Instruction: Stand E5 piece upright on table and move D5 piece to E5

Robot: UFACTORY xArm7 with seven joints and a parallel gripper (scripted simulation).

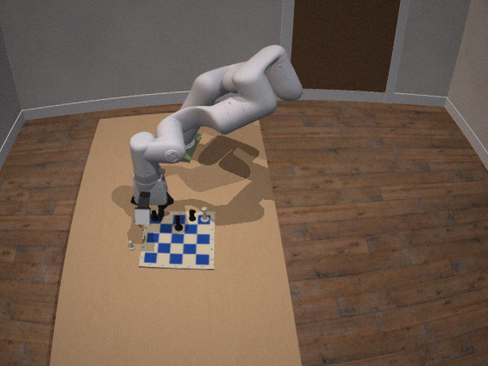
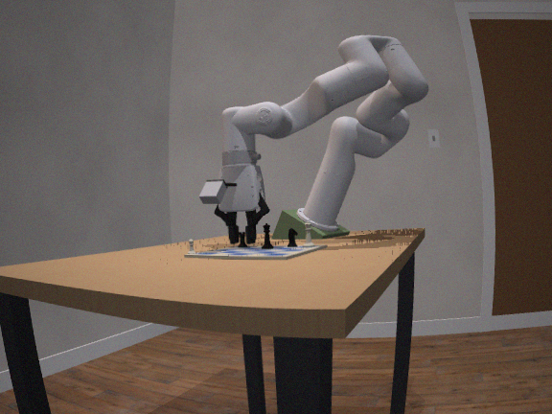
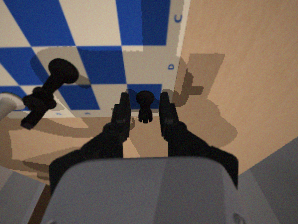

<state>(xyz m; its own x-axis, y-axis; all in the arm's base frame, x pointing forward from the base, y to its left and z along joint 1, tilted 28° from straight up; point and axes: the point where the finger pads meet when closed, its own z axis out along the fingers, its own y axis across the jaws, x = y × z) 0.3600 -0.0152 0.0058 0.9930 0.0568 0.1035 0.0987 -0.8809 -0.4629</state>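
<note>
Right now the black pawn is 10 mm below my hand. The rest, counted from my hand: chessboard 80 mm to the left, 70 mm ahead, 30 mm below; white pawn 120 mm ahead, 50 mm to the right, 20 mm below; black knight 120 mm to the left, 20 mm behind, 10 mm below.
</note>
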